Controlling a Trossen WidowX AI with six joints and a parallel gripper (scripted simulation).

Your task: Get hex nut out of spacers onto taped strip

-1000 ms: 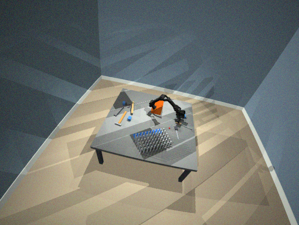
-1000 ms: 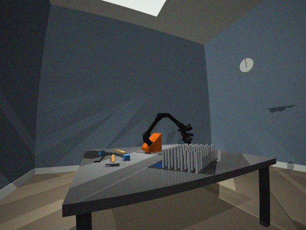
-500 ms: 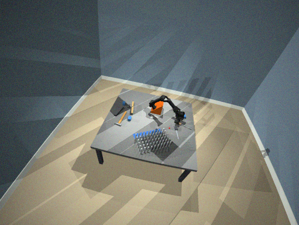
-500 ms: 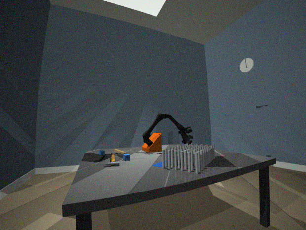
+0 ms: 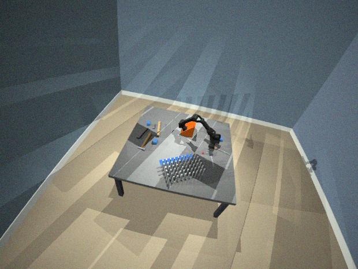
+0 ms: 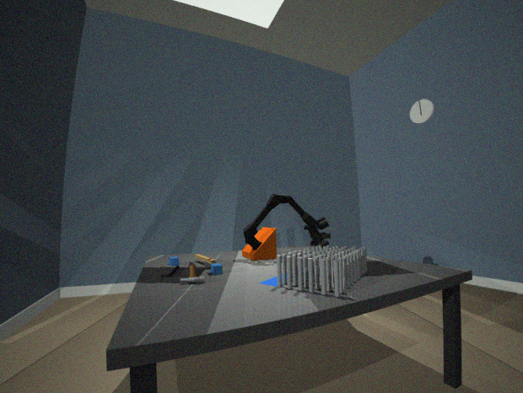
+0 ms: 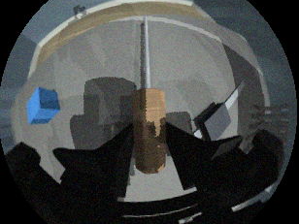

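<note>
Now: gripper tip 40 mm short of the hook tool and 90 mm to the right of it. The rest, counted from my gripper tip: blue taped strip: 280 mm ahead, 430 mm to the right, 10 mm below; red thing: 120 mm ahead, 140 mm to the right.
</note>
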